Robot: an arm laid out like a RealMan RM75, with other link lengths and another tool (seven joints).
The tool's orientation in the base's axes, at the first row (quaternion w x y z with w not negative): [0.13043 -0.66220 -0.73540 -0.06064]
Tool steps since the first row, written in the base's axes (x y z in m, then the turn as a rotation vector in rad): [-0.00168 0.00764 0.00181 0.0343 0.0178 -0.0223]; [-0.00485 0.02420 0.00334 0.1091 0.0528 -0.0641]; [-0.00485 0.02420 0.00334 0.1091 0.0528 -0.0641]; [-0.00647 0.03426 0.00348 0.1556 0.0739 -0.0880]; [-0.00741 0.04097 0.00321 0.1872 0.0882 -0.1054]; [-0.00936 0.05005 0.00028 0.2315 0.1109 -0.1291]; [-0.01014 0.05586 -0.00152 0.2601 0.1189 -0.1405]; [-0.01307 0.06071 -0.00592 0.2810 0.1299 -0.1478]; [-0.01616 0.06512 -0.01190 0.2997 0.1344 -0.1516]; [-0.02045 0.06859 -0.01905 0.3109 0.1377 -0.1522]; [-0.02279 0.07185 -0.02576 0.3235 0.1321 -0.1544]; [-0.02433 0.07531 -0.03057 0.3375 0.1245 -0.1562]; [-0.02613 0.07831 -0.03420 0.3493 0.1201 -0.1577]
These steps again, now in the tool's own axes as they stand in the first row. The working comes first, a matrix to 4 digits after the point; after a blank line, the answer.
The tool's axes in the first row as the columns of a matrix, in the base's axes (used below as rounded here):
[-0.0890 0.9898 -0.1115]
[0.9581 0.1156 0.2619]
[0.2721 -0.0836 -0.9586]

[0.00796 -0.00093 0.00045 0.0079 0.0379 0.0222]; [0.02453 -0.00228 0.00368 0.0234 0.1194 0.0631]; [0.02453 -0.00228 0.00368 0.0234 0.1194 0.0631]; [0.03435 -0.00273 0.00636 0.0330 0.1699 0.0864]; [0.04079 -0.00287 0.00848 0.0392 0.2043 0.1033]; [0.04886 -0.00350 0.01388 0.0505 0.2528 0.1270]; [0.05401 -0.00345 0.01722 0.0525 0.2829 0.1368]; [0.05772 -0.00542 0.02303 0.0592 0.3055 0.1444]; [0.06059 -0.00747 0.03026 0.0608 0.3249 0.1471]; [0.06235 -0.01072 0.03851 0.0628 0.3364 0.1473]; [0.06386 -0.01210 0.04605 0.0558 0.3484 0.1465]; [0.06600 -0.01282 0.05174 0.0467 0.3615 0.1447]; [0.06805 -0.01395 0.05621 0.0411 0.3728 0.1437]
